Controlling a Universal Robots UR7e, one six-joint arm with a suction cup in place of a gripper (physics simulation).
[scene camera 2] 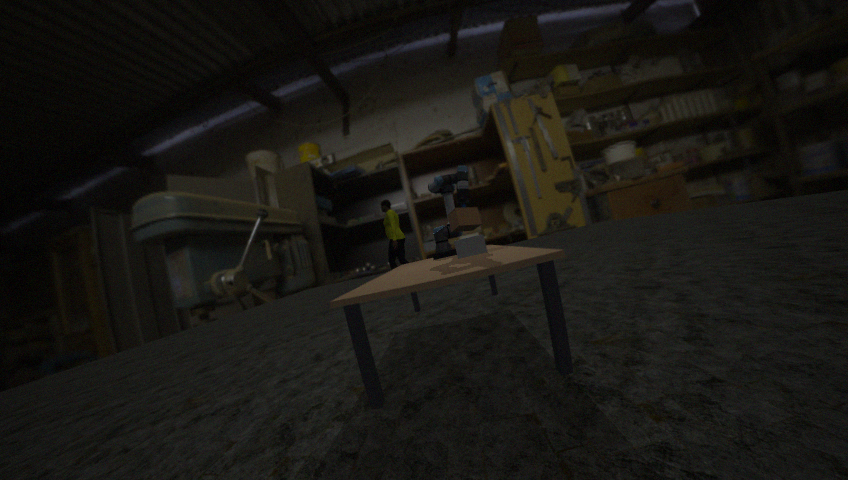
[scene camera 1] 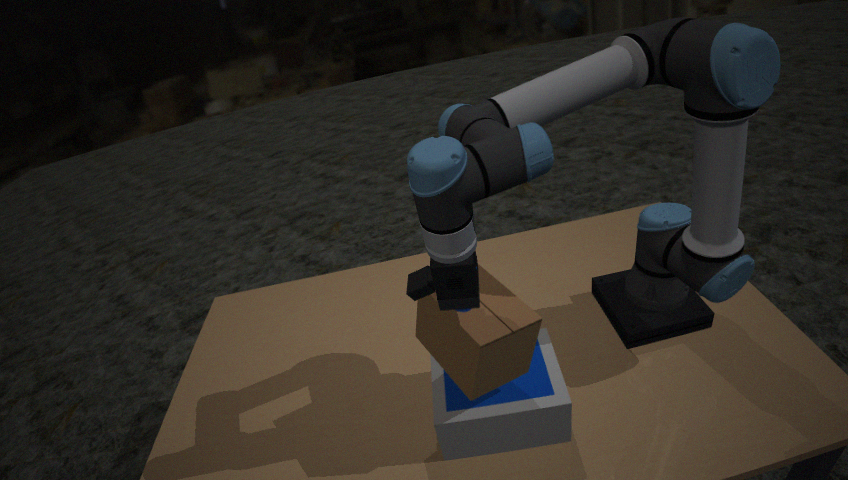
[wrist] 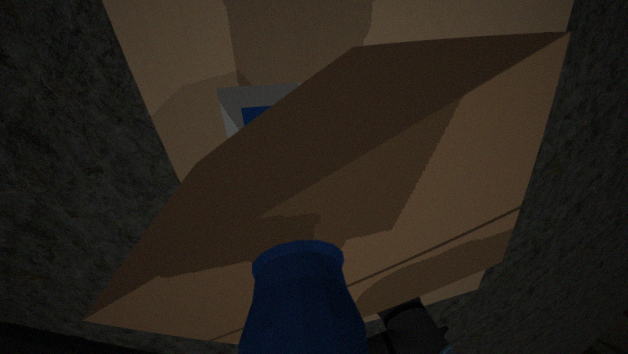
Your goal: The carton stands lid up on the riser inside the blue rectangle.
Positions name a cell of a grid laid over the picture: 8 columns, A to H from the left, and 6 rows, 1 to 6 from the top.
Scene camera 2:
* brown cardboard carton: E3, held by my suction cup
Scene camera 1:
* brown cardboard carton: E5
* grey riser: F6, on the table
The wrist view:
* my suction cup: D5
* brown cardboard carton: F3
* grey riser: D2
